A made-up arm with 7 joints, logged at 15 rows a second.
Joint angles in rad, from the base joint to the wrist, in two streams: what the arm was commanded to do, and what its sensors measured. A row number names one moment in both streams.
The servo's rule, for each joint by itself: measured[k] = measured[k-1] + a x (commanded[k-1-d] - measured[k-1]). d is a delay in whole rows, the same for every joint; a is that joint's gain. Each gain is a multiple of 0.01, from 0.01 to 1. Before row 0 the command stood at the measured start. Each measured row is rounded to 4 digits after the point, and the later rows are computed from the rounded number. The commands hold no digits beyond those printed.
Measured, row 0: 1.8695 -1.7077 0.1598 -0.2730 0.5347 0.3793 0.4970
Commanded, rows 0 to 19: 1.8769 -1.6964 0.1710 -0.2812 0.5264 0.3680 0.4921; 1.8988 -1.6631 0.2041 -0.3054 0.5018 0.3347 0.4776; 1.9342 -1.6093 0.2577 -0.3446 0.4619 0.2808 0.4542; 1.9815 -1.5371 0.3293 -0.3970 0.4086 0.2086 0.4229; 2.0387 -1.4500 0.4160 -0.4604 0.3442 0.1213 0.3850; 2.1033 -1.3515 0.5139 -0.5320 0.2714 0.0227 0.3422; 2.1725 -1.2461 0.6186 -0.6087 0.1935 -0.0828 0.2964; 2.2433 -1.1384 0.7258 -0.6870 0.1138 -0.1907 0.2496; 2.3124 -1.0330 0.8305 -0.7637 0.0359 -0.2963 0.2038; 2.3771 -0.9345 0.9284 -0.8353 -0.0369 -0.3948 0.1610; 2.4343 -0.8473 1.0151 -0.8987 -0.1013 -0.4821 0.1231; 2.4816 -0.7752 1.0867 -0.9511 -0.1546 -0.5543 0.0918; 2.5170 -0.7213 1.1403 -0.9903 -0.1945 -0.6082 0.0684; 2.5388 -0.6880 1.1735 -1.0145 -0.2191 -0.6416 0.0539; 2.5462 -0.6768 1.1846 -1.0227 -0.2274 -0.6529 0.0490; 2.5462 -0.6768 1.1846 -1.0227 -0.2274 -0.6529 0.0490; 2.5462 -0.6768 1.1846 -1.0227 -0.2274 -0.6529 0.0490; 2.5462 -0.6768 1.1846 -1.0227 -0.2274 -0.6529 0.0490; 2.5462 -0.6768 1.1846 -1.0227 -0.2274 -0.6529 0.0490; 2.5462 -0.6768 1.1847 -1.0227 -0.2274 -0.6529 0.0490
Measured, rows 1 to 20: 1.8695 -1.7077 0.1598 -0.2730 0.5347 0.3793 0.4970; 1.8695 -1.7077 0.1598 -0.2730 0.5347 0.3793 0.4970; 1.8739 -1.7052 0.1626 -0.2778 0.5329 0.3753 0.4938; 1.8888 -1.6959 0.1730 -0.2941 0.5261 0.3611 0.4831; 1.9160 -1.6768 0.1942 -0.3239 0.5120 0.3330 0.4640; 1.9553 -1.6461 0.2280 -0.3670 0.4893 0.2895 0.4369; 2.0053 -1.6030 0.2750 -0.4221 0.4574 0.2306 0.4026; 2.0641 -1.5477 0.3347 -0.4869 0.4165 0.1578 0.3627; 2.1291 -1.4813 0.4057 -0.5588 0.3674 0.0736 0.3189; 2.1976 -1.4059 0.4857 -0.6344 0.3116 -0.0189 0.2732; 2.2665 -1.3239 0.5719 -0.7107 0.2509 -0.1160 0.2274; 2.3329 -1.2382 0.6610 -0.7842 0.1876 -0.2136 0.1836; 2.3937 -1.1522 0.7495 -0.8518 0.1240 -0.3076 0.1437; 2.4464 -1.0693 0.8338 -0.9104 0.0627 -0.3939 0.1094; 2.4888 -0.9927 0.9104 -0.9575 0.0061 -0.4689 0.0823; 2.5188 -0.9257 0.9762 -0.9911 -0.0434 -0.5293 0.0636; 2.5352 -0.8709 1.0283 -1.0097 -0.0839 -0.5726 0.0540; 2.5418 -0.8282 1.0674 -1.0174 -0.1155 -0.6007 0.0507; 2.5444 -0.7949 1.0967 -1.0205 -0.1401 -0.6190 0.0496; 2.5455 -0.7689 1.1187 -1.0218 -0.1593 -0.6309 0.0492
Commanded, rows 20 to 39: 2.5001 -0.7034 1.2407 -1.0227 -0.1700 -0.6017 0.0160; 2.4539 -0.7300 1.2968 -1.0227 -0.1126 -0.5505 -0.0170; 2.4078 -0.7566 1.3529 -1.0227 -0.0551 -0.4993 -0.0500; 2.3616 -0.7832 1.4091 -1.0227 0.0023 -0.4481 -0.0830; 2.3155 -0.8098 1.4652 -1.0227 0.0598 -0.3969 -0.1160; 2.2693 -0.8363 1.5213 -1.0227 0.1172 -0.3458 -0.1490; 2.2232 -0.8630 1.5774 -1.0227 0.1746 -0.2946 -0.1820; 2.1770 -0.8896 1.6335 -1.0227 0.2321 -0.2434 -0.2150; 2.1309 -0.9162 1.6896 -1.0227 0.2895 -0.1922 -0.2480; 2.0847 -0.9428 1.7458 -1.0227 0.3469 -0.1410 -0.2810; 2.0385 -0.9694 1.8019 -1.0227 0.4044 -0.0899 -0.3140; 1.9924 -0.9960 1.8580 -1.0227 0.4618 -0.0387 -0.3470; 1.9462 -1.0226 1.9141 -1.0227 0.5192 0.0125 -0.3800; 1.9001 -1.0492 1.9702 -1.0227 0.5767 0.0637 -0.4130; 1.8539 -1.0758 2.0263 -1.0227 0.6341 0.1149 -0.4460; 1.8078 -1.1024 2.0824 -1.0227 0.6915 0.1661 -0.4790; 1.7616 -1.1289 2.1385 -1.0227 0.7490 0.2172 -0.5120; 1.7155 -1.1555 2.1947 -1.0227 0.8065 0.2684 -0.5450; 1.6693 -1.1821 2.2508 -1.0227 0.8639 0.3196 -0.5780; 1.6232 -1.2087 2.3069 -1.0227 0.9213 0.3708 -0.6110
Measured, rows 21 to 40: 2.5459 -0.7486 1.1352 -1.0223 -0.1743 -0.6386 0.0491; 2.5461 -0.7328 1.1476 -1.0225 -0.1860 -0.6436 0.0490; 2.5185 -0.7263 1.1709 -1.0226 -0.1825 -0.6289 0.0272; 2.4797 -0.7271 1.2024 -1.0227 -0.1671 -0.6015 -0.0020; 2.4366 -0.7336 1.2400 -1.0227 -0.1425 -0.5657 -0.0337; 2.3916 -0.7445 1.2823 -1.0227 -0.1106 -0.5245 -0.0662; 2.3459 -0.7589 1.3280 -1.0227 -0.0731 -0.4798 -0.0991; 2.2999 -0.7759 1.3763 -1.0227 -0.0312 -0.4329 -0.1320; 2.2539 -0.7951 1.4266 -1.0227 0.0141 -0.3845 -0.1650; 2.2078 -0.8159 1.4783 -1.0227 0.0621 -0.3351 -0.1980; 2.1617 -0.8380 1.5311 -1.0227 0.1121 -0.2851 -0.2310; 2.1155 -0.8611 1.5848 -1.0227 0.1638 -0.2347 -0.2640; 2.0693 -0.8849 1.6391 -1.0227 0.2167 -0.1840 -0.2970; 2.0232 -0.9093 1.6938 -1.0227 0.2706 -0.1331 -0.3300; 1.9770 -0.9342 1.7489 -1.0227 0.3253 -0.0821 -0.3630; 1.9309 -0.9595 1.8042 -1.0227 0.3806 -0.0311 -0.3960; 1.8847 -0.9851 1.8597 -1.0227 0.4364 0.0200 -0.4290; 1.8386 -1.0109 1.9154 -1.0227 0.4925 0.0711 -0.4620; 1.7924 -1.0369 1.9712 -1.0227 0.5489 0.1222 -0.4950; 1.7463 -1.0630 2.0271 -1.0227 0.6056 0.1734 -0.5280
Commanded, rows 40 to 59: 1.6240 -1.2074 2.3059 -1.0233 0.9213 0.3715 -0.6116; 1.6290 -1.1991 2.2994 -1.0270 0.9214 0.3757 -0.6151; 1.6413 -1.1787 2.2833 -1.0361 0.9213 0.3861 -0.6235; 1.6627 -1.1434 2.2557 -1.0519 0.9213 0.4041 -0.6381; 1.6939 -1.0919 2.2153 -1.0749 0.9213 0.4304 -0.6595; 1.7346 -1.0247 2.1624 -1.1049 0.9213 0.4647 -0.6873; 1.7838 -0.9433 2.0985 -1.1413 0.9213 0.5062 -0.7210; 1.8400 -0.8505 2.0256 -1.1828 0.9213 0.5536 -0.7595; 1.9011 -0.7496 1.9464 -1.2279 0.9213 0.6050 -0.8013; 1.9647 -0.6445 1.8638 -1.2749 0.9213 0.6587 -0.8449; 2.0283 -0.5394 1.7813 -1.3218 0.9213 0.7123 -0.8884; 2.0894 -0.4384 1.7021 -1.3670 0.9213 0.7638 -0.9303; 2.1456 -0.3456 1.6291 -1.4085 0.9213 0.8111 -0.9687; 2.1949 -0.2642 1.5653 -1.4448 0.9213 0.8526 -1.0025; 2.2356 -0.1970 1.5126 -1.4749 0.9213 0.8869 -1.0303; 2.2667 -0.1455 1.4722 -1.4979 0.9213 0.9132 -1.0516; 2.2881 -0.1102 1.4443 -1.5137 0.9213 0.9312 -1.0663; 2.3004 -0.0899 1.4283 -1.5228 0.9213 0.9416 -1.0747; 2.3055 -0.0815 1.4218 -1.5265 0.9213 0.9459 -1.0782; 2.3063 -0.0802 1.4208 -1.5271 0.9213 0.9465 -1.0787
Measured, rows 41 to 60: 1.7001 -1.0892 2.0830 -1.0227 0.6624 0.2246 -0.5610; 1.6540 -1.1155 2.1390 -1.0227 0.7194 0.2758 -0.5940; 1.6360 -1.1357 2.1807 -1.0231 0.7638 0.3093 -0.6056; 1.6318 -1.1496 2.2104 -1.0254 0.7985 0.3325 -0.6119; 1.6375 -1.1560 2.2286 -1.0317 0.8255 0.3513 -0.6196; 1.6526 -1.1532 2.2354 -1.0436 0.8466 0.3698 -0.6318; 1.6774 -1.1397 2.2304 -1.0621 0.8630 0.3910 -0.6501; 1.7117 -1.1144 2.2134 -1.0874 0.8758 0.4168 -0.6747; 1.7550 -1.0768 2.1847 -1.1192 0.8858 0.4481 -0.7053; 1.8060 -1.0270 2.1449 -1.1567 0.8936 0.4850 -0.7411; 1.8631 -0.9660 2.0953 -1.1987 0.8997 0.5270 -0.7808; 1.9241 -0.8953 2.0374 -1.2437 0.9045 0.5731 -0.8231; 1.9866 -0.8170 1.9734 -1.2898 0.9082 0.6218 -0.8662; 2.0483 -0.7337 1.9056 -1.3353 0.9111 0.6715 -0.9085; 2.1067 -0.6483 1.8365 -1.3785 0.9133 0.7204 -0.9482; 2.1596 -0.5638 1.7687 -1.4176 0.9151 0.7667 -0.9840; 2.2052 -0.4831 1.7047 -1.4514 0.9165 0.8088 -1.0146; 2.2421 -0.4088 1.6466 -1.4788 0.9176 0.8453 -1.0390; 2.2697 -0.3431 1.5960 -1.4994 0.9184 0.8754 -1.0570; 2.2881 -0.2874 1.5541 -1.5132 0.9190 0.8986 -1.0687
